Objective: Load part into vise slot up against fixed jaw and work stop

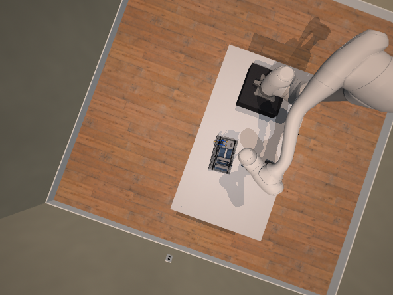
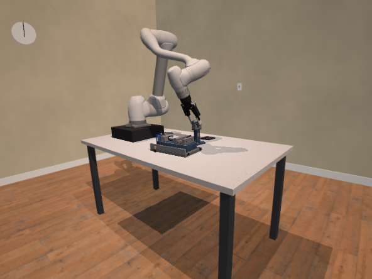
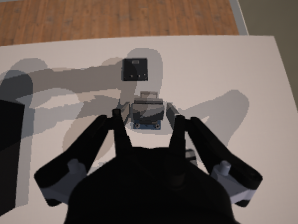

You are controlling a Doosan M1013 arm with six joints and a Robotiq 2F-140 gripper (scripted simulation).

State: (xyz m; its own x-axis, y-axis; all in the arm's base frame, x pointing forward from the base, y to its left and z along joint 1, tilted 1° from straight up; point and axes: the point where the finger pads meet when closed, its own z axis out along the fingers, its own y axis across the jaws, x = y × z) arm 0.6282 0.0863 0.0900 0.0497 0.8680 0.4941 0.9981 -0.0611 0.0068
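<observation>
Now: hand 2 cm to the right of the part and 2 cm above it. From my hand the other things lie so: vise base: 21 cm to the right, 14 cm below, 1 cm ahead.
</observation>
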